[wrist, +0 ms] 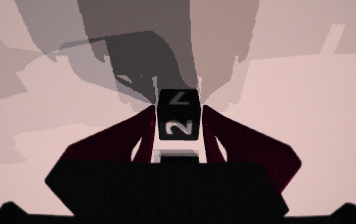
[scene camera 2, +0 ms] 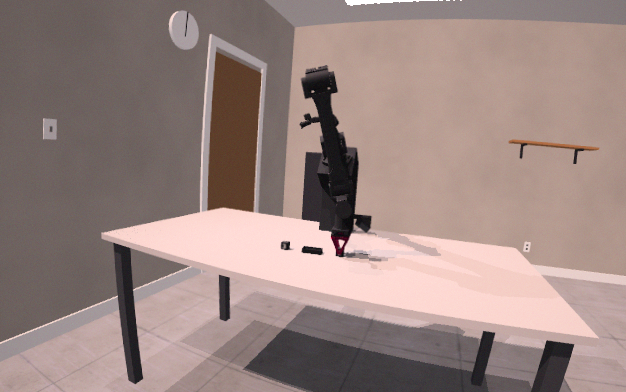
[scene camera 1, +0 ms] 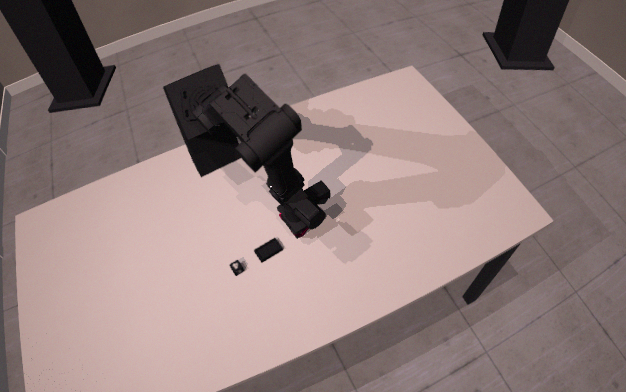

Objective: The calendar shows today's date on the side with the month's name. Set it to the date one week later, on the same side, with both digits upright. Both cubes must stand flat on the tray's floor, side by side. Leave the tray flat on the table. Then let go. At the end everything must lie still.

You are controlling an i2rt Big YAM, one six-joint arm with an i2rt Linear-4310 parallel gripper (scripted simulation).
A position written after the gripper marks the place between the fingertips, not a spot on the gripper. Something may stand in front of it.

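Note:
You've got the gripper (wrist: 178, 111) in the picture, and there's a black cube (wrist: 178, 111) as well.

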